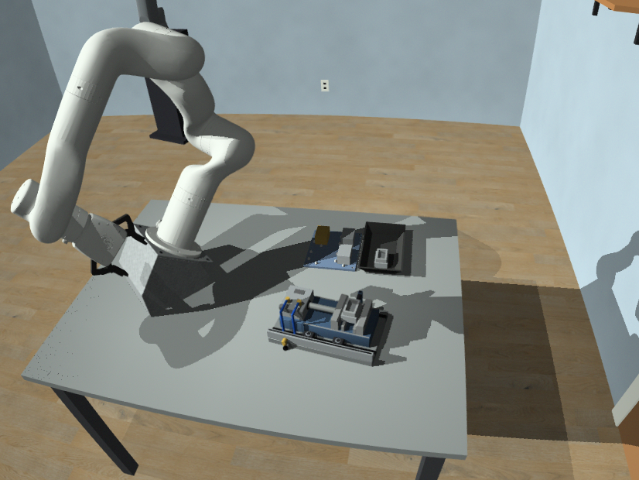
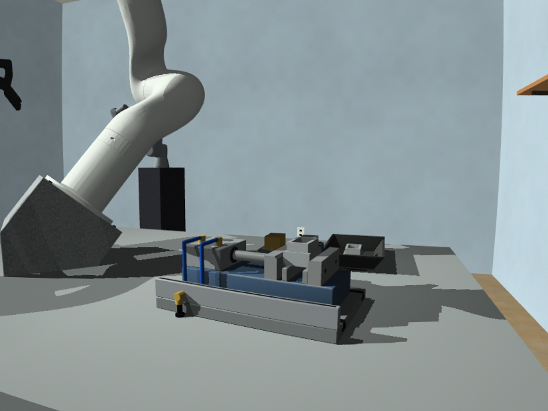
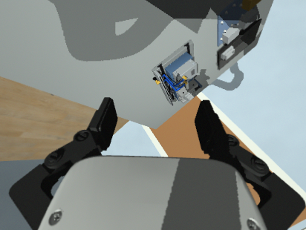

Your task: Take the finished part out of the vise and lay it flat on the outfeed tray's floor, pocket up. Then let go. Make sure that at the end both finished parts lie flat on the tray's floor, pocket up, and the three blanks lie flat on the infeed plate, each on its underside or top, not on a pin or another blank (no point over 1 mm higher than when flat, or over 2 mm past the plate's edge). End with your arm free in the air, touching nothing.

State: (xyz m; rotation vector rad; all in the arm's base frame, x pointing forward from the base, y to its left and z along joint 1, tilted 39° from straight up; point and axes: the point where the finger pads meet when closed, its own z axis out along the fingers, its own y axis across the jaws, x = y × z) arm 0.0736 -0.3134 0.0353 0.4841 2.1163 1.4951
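The screw rod is 390 mm ahead of my hand, 240 mm to the left of it and 240 mm below it. From my hand the other things lie so: vise: 410 mm ahead, 250 mm to the left, 280 mm below; then grey block: 300 mm ahead, 610 mm to the left, 290 mm below; then yellow block: 210 mm ahead, 590 mm to the left, 290 mm below.
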